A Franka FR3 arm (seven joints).
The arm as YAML. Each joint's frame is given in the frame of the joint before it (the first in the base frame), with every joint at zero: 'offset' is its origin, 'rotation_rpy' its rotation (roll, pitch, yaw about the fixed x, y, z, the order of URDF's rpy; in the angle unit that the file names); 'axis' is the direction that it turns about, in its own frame. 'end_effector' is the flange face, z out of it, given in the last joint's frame.
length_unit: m
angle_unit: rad
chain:
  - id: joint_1
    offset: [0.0, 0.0, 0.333]
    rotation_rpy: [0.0, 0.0, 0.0]
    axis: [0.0, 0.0, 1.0]
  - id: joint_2
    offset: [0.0, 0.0, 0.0]
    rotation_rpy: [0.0, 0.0, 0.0]
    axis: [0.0, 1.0, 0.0]
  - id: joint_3
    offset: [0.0, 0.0, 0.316]
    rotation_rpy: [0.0, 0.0, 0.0]
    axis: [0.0, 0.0, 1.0]
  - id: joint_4
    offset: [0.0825, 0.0, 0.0]
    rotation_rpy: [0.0, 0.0, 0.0]
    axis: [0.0, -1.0, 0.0]
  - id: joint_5
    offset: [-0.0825, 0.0, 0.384]
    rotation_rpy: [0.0, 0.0, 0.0]
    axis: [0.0, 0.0, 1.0]
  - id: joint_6
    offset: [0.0, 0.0, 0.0]
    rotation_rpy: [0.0, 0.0, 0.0]
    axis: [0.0, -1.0, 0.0]
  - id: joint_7
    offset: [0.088, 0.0, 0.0]
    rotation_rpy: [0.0, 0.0, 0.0]
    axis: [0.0, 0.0, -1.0]
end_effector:
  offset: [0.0, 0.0, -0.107]
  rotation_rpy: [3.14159, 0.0, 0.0]
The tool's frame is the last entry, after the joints.
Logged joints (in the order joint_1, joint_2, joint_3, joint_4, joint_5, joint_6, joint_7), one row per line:
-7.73, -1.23, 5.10, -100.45, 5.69, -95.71, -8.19
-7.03, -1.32, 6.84, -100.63, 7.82, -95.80, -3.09
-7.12, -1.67, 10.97, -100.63, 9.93, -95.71, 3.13
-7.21, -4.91, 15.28, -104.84, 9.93, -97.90, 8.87
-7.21, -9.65, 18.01, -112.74, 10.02, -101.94, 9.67
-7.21, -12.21, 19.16, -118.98, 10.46, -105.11, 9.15
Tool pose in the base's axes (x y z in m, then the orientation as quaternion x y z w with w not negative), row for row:
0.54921, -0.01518, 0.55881, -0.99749, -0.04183, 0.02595, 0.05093
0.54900, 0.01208, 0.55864, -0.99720, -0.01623, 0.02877, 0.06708
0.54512, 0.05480, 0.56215, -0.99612, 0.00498, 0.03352, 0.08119
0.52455, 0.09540, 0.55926, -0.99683, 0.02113, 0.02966, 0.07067
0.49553, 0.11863, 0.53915, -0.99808, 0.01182, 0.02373, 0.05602
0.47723, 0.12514, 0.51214, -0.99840, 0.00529, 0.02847, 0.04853
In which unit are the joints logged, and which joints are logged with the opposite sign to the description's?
The joints are logged in degrees. Opposite sign: joint_6.
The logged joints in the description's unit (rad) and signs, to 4 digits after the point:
-0.1349, -0.0215, 0.0890, -1.7532, 0.0993, 1.6705, -0.1429
-0.1227, -0.0230, 0.1194, -1.7563, 0.1365, 1.6720, -0.0539
-0.1243, -0.0291, 0.1915, -1.7563, 0.1733, 1.6705, 0.0546
-0.1258, -0.0857, 0.2667, -1.8298, 0.1733, 1.7087, 0.1548
-0.1258, -0.1684, 0.3143, -1.9677, 0.1749, 1.7792, 0.1688
-0.1258, -0.2131, 0.3344, -2.0766, 0.1826, 1.8345, 0.1597

